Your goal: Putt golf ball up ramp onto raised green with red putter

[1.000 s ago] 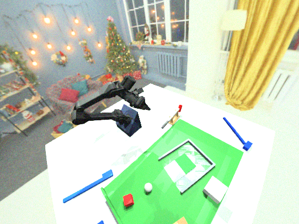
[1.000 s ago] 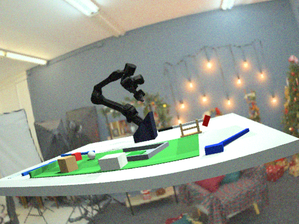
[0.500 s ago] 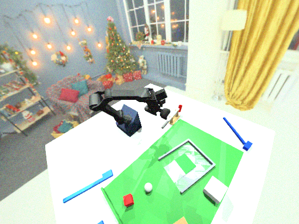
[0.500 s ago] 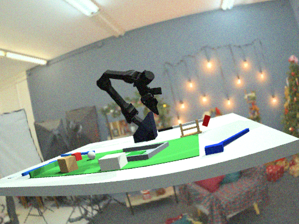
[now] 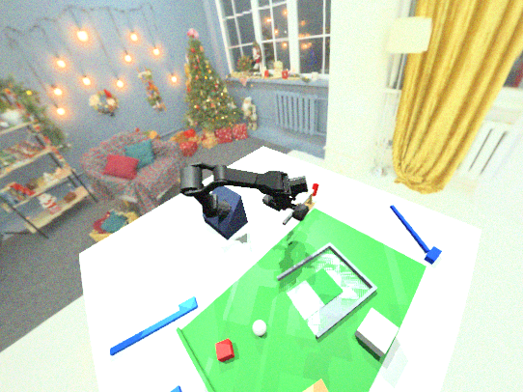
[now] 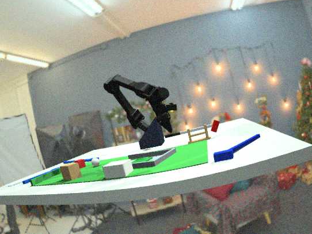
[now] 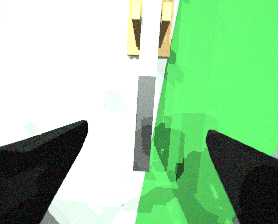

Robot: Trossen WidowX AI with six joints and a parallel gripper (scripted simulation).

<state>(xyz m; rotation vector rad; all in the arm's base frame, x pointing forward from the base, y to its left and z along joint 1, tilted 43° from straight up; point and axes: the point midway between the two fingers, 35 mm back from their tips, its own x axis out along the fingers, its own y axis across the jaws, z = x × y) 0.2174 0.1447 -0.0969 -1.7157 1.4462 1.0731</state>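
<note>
My gripper tip is now 11 cm to the right of the red putter, 2 cm past it and 2 cm above it. Also, from my gripper tip: white block 45 cm ahead, 12 cm to the right, 6 cm below; white golf ball 35 cm to the right, 21 cm ahead, 6 cm below; wooden gate 13 cm to the left, 5 cm below, 2 cm behind.
</note>
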